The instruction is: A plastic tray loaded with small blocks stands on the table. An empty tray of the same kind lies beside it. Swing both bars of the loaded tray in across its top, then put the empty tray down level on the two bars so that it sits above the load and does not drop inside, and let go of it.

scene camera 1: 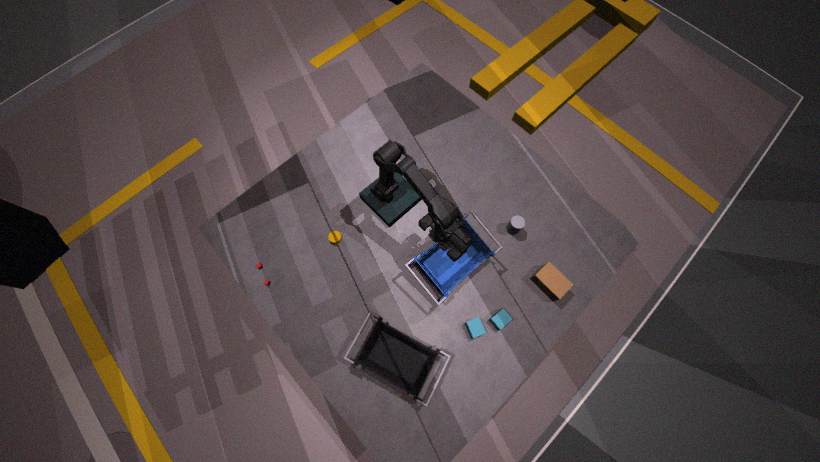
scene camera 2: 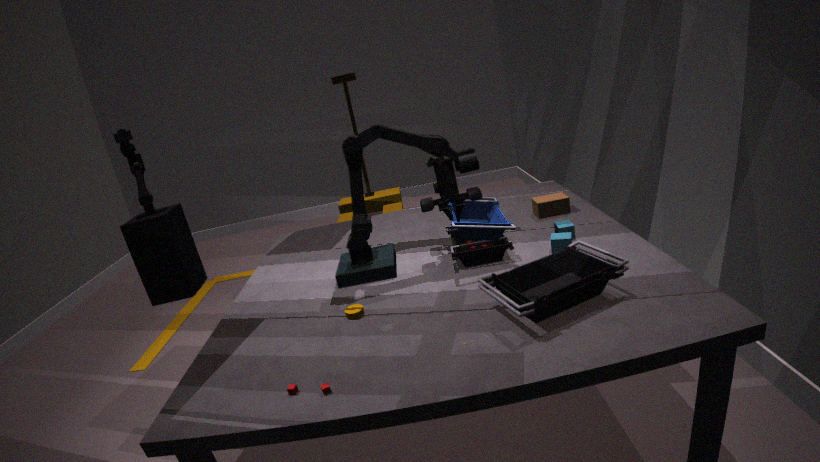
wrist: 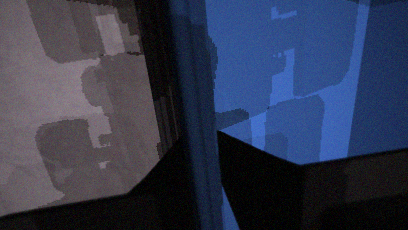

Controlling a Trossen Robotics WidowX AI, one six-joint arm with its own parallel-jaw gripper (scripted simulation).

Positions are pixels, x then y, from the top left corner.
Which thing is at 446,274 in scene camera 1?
A blue tray.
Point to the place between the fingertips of my gripper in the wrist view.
200,142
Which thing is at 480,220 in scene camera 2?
A blue tray.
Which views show the box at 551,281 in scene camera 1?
Scene camera 1 and scene camera 2 only.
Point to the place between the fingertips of my gripper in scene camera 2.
At 456,225
